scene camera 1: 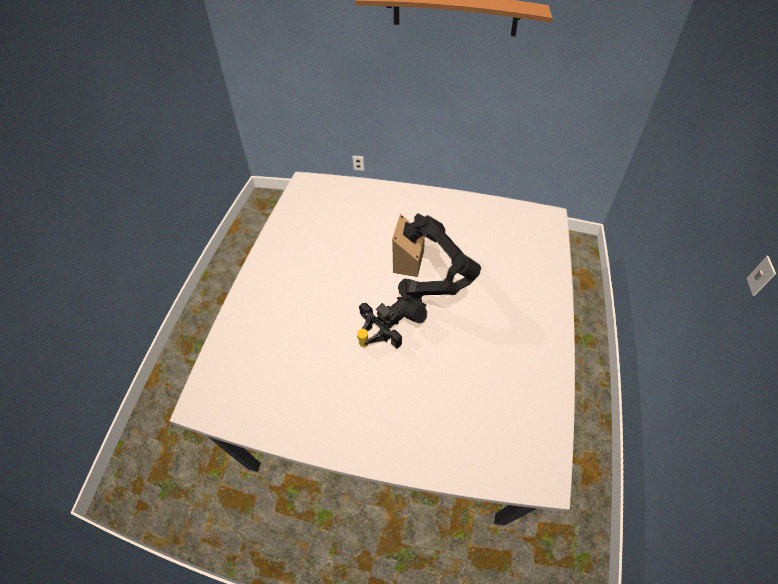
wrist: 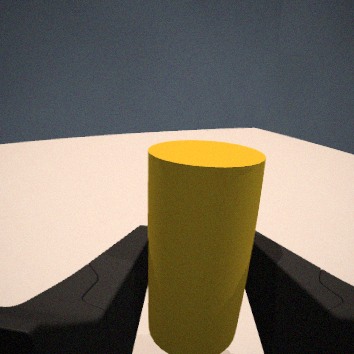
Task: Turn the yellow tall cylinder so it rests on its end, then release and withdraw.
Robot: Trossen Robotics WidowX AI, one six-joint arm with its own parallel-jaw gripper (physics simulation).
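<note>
The yellow tall cylinder (scene camera 1: 362, 338) (wrist: 202, 245) is upright, with its round top face up, toward the left front of the arm. In the wrist view it stands between the two black fingers, close to vertical. My gripper (scene camera 1: 364, 337) (wrist: 195, 238) is shut on the cylinder, one finger on each side, reaching in low from the side. The cylinder's bottom end is at or very near the table top; whether it touches is too small to tell.
The white table (scene camera 1: 282, 389) (wrist: 60, 200) extends around the cylinder on all sides. The arm's base is mounted on a brown wedge-shaped block (scene camera 1: 405, 256) toward the back. Blue walls stand beyond the table, and an orange shelf (scene camera 1: 455, 7) hangs on the back wall.
</note>
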